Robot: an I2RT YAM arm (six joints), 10 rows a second.
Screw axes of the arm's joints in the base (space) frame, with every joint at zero. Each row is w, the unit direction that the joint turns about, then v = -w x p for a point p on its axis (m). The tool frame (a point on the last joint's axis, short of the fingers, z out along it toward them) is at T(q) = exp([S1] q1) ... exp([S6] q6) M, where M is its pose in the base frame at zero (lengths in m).
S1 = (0, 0, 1, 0, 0, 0)
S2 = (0, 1, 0, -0.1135, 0, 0.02)
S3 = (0, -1, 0, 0.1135, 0, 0.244)
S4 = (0, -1, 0, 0.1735, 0, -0.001)
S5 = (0, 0, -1, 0, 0.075, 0)
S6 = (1, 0, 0, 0, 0.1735, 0)
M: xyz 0.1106 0 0.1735 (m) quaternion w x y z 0.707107 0 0.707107 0
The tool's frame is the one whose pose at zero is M.
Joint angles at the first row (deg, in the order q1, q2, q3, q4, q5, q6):
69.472, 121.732, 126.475, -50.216, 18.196, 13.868
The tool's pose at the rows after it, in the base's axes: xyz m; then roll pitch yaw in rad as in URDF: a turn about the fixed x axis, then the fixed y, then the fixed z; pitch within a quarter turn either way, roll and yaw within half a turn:
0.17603, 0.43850, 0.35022, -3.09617, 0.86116, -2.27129
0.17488, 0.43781, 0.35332, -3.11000, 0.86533, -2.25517
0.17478, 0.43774, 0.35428, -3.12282, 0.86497, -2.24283
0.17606, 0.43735, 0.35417, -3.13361, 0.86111, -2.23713
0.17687, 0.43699, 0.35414, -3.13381, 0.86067, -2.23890
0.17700, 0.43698, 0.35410, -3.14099, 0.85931, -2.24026
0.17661, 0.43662, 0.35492, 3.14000, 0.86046, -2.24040
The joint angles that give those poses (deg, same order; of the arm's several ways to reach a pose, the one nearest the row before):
69.407, 120.857, 126.474, -48.576, 17.234, 13.191
69.407, 120.488, 126.478, -48.338, 15.835, 12.426
69.320, 120.376, 126.473, -48.162, 14.525, 11.836
69.079, 120.377, 126.475, -48.162, 13.453, 11.464
68.970, 120.376, 126.474, -48.184, 13.431, 11.464
68.925, 120.376, 126.474, -48.183, 13.038, 11.486
68.948, 120.267, 126.473, -48.204, 12.950, 11.486

